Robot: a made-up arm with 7 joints.
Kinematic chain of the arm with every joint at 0, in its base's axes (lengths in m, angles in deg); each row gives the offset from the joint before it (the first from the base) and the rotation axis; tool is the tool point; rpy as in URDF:
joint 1: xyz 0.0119 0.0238 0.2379 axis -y
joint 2: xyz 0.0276 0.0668 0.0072 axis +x
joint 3: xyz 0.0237 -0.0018 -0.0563 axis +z
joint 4: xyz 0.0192 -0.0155 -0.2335 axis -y
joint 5: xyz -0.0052 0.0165 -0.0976 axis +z
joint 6: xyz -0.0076 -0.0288 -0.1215 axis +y
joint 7: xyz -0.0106 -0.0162 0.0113 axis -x
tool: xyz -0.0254 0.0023 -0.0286 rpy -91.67 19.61 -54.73
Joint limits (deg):
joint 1: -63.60..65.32
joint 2: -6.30..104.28
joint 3: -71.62..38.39
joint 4: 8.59..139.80
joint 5: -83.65..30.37
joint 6: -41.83..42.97
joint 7: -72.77..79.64
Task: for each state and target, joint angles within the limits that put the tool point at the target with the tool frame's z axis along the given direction. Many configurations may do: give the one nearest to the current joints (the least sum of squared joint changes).
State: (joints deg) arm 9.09 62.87 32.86 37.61 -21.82 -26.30 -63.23
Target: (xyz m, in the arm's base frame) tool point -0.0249 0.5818 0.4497 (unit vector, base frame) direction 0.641 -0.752 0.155
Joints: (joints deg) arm 38.34 104.28 30.29 24.64 -56.62 -9.75 -44.99
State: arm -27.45 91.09 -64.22 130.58 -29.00 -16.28 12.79
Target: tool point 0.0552 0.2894 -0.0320 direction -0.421 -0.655 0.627
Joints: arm -29.40 92.31 -62.90 128.32 -58.43 -23.07 21.21
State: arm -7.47 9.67 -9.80 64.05 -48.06 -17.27 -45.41
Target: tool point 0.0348 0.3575 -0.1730 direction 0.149 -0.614 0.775
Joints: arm -37.79 31.12 14.85 72.14 -37.36 -17.97 -48.59
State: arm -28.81 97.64 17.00 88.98 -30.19 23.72 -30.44
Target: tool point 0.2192 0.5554 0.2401 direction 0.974 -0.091 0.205
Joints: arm -19.81 100.95 6.56 50.37 -13.23 42.97 17.65
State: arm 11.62 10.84 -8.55 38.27 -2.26 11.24 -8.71
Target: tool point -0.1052 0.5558 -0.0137 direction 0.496 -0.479 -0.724
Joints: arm -40.00 62.74 -28.91 18.10 -33.18 -8.53 8.50
